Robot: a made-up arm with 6 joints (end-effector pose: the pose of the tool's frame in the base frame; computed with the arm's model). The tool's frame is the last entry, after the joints. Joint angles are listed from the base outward.
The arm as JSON. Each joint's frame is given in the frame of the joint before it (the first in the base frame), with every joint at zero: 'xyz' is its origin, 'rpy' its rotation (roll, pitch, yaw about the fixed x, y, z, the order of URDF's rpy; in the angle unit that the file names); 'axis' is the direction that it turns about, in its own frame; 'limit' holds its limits. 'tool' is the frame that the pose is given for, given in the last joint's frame.
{
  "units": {
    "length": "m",
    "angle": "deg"
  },
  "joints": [
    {
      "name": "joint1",
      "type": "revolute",
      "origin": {
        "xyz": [
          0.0,
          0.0,
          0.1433
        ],
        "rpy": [
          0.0,
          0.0,
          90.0
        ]
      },
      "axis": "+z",
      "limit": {
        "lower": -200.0,
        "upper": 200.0
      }
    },
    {
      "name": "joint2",
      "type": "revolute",
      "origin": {
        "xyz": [
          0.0,
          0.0,
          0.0
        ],
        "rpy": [
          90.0,
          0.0,
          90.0
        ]
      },
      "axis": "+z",
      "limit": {
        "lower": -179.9,
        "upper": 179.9
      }
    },
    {
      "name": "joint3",
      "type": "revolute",
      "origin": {
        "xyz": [
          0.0,
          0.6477,
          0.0
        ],
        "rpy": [
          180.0,
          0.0,
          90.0
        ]
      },
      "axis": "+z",
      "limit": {
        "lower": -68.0,
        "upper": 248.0
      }
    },
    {
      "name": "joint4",
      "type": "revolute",
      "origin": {
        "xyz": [
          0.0,
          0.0,
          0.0
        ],
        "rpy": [
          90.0,
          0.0,
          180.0
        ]
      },
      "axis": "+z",
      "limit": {
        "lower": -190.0,
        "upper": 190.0
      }
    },
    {
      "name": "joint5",
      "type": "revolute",
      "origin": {
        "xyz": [
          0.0,
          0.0,
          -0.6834
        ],
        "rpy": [
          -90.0,
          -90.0,
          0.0
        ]
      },
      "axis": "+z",
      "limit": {
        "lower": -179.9,
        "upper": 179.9
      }
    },
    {
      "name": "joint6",
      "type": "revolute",
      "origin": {
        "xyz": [
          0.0,
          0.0,
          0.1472
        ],
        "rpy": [
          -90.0,
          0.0,
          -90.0
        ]
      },
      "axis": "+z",
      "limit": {
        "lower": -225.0,
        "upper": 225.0
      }
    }
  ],
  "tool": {
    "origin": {
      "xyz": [
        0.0,
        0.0,
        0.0
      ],
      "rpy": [
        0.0,
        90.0,
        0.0
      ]
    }
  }
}
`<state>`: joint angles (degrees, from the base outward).
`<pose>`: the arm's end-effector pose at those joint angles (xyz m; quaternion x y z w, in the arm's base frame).
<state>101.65 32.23 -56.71 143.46 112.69 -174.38</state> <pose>-0.2058 0.4126 0.0095 0.5207 -0.8308 0.0567 0.1883</pose>
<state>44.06 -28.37 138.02 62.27 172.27 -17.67</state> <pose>-0.6729 -0.7465 0.7474 0.5355 0.3812 0.2352 0.7159</pose>
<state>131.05 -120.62 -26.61 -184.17 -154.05 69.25</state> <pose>0.2937 -0.5609 0.4944 -0.2587 0.6037 0.0347 0.7533</pose>
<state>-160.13 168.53 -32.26 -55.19 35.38 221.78</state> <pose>0.4108 0.2378 -0.1359 0.0626 0.0388 0.4070 0.9104</pose>
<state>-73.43 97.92 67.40 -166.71 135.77 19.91</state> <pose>0.4833 -1.1218 -0.3222 -0.1316 -0.0015 0.8450 0.5183</pose>
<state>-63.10 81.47 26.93 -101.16 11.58 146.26</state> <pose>0.4414 -0.8070 -0.4011 -0.0754 0.5987 -0.3285 0.7266</pose>
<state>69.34 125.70 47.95 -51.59 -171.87 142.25</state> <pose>0.2825 0.4901 -0.9270 -0.5143 -0.2800 -0.7250 0.3626</pose>
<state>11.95 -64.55 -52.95 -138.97 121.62 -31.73</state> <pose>0.0788 0.1302 0.4644 0.6057 -0.4586 -0.6480 0.0548</pose>
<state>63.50 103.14 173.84 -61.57 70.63 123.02</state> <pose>0.4994 0.8447 0.5983 0.1986 -0.3321 -0.2976 0.8727</pose>
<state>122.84 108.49 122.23 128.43 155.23 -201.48</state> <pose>-0.7551 1.0012 0.2122 0.7581 -0.5228 -0.3771 0.0986</pose>
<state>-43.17 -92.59 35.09 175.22 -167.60 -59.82</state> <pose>-0.6833 0.8421 0.6474 -0.6049 0.5128 0.2953 0.5329</pose>
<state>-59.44 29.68 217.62 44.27 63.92 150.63</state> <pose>-0.2646 0.2409 0.5099 -0.4830 0.1241 0.5502 0.6697</pose>
